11 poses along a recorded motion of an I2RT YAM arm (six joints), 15 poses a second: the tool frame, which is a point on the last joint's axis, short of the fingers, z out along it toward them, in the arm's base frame.
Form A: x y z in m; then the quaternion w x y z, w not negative.
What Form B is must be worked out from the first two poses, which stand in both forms.
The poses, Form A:
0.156, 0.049, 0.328, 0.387, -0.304, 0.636, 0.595
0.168, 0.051, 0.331, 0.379, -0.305, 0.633, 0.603
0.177, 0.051, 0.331, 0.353, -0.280, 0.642, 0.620
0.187, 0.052, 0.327, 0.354, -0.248, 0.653, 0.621
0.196, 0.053, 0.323, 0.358, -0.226, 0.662, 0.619
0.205, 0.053, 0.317, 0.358, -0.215, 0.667, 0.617
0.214, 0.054, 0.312, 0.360, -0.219, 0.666, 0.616
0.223, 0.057, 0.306, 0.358, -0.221, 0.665, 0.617
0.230, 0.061, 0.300, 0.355, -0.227, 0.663, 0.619
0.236, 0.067, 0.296, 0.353, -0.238, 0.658, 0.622
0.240, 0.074, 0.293, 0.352, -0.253, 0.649, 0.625
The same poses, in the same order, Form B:
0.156, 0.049, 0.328, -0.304, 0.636, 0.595, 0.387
0.168, 0.051, 0.331, -0.305, 0.633, 0.603, 0.379
0.177, 0.051, 0.331, -0.280, 0.642, 0.620, 0.353
0.187, 0.052, 0.327, -0.248, 0.653, 0.621, 0.354
0.196, 0.053, 0.323, -0.226, 0.662, 0.619, 0.358
0.205, 0.053, 0.317, -0.215, 0.667, 0.617, 0.358
0.214, 0.054, 0.312, -0.219, 0.666, 0.616, 0.360
0.223, 0.057, 0.306, -0.221, 0.665, 0.617, 0.358
0.230, 0.061, 0.300, -0.227, 0.663, 0.619, 0.355
0.236, 0.067, 0.296, -0.238, 0.658, 0.622, 0.353
0.240, 0.074, 0.293, -0.253, 0.649, 0.625, 0.352

